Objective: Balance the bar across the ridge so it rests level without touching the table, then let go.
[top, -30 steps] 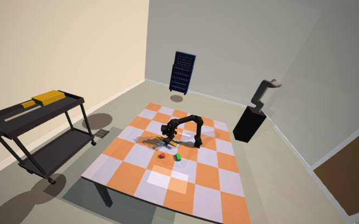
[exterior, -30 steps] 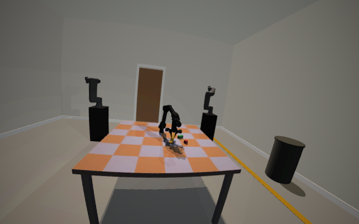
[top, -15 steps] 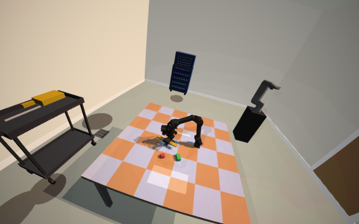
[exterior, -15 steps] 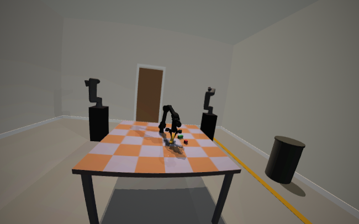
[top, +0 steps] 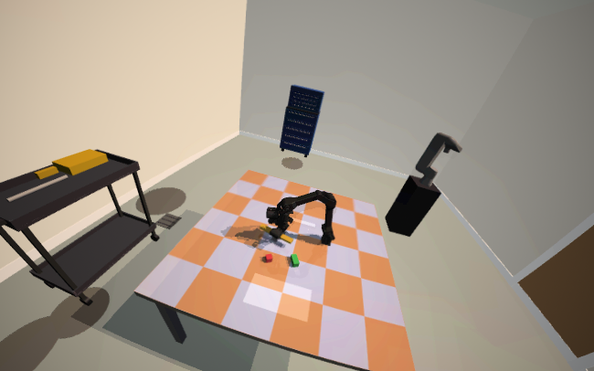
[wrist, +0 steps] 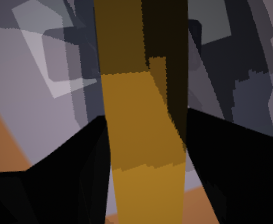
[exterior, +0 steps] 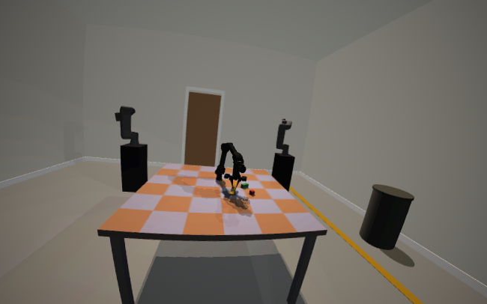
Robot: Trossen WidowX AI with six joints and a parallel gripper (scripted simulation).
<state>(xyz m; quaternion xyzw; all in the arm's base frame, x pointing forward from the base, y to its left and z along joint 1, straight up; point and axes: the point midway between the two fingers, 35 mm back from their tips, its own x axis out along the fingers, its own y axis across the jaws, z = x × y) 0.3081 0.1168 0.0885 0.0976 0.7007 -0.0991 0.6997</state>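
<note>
The yellow-and-dark striped bar is 30 mm ahead of my gripper tip and 10 mm to the right of it. The rest, counted from my gripper tip: red cube: 150 mm to the left, 40 mm below, 20 mm ahead; then green cube: 130 mm behind, 120 mm to the left, 40 mm below.
</note>
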